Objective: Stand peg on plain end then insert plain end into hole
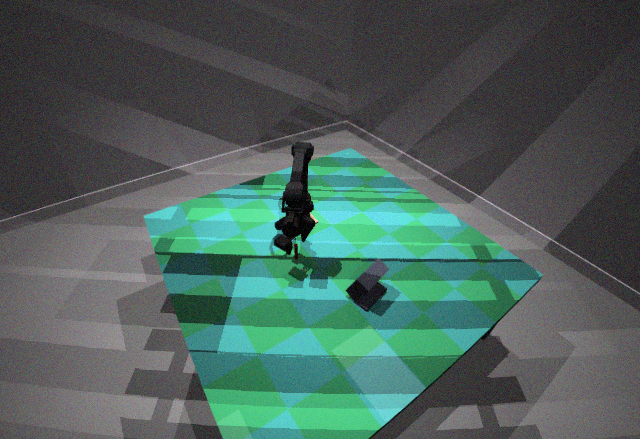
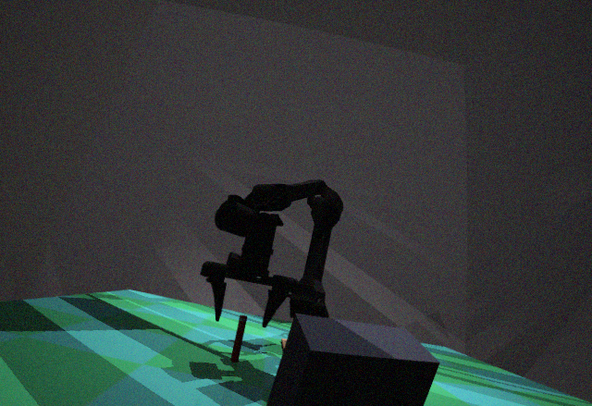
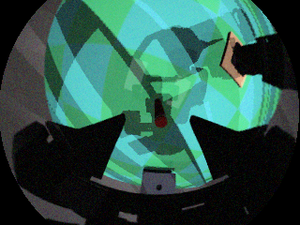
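Now: gripper tip 10 mm above the red peg. From my gripper tip the other things lie so: sloped panel (280 mm ahead, 130 mm to the left, 10 mm above).
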